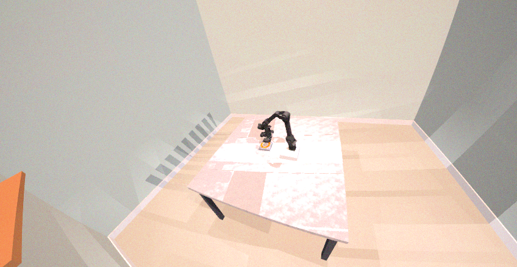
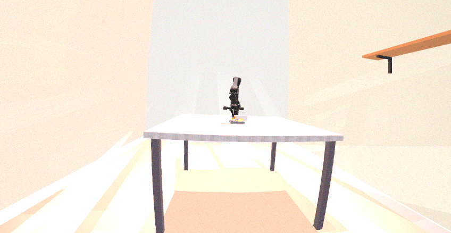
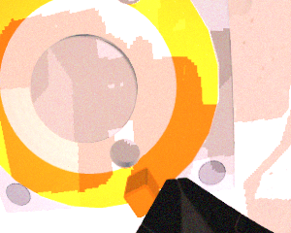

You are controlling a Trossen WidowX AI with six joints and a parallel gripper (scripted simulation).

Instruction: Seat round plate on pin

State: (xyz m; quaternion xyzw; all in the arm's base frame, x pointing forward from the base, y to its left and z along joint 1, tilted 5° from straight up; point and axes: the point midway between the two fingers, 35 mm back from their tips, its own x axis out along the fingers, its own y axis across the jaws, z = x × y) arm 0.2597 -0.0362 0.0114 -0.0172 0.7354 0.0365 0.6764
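Right now the base is 40 mm ahead of my gripper tip, 30 mm to the left of it and 20 mm below it.
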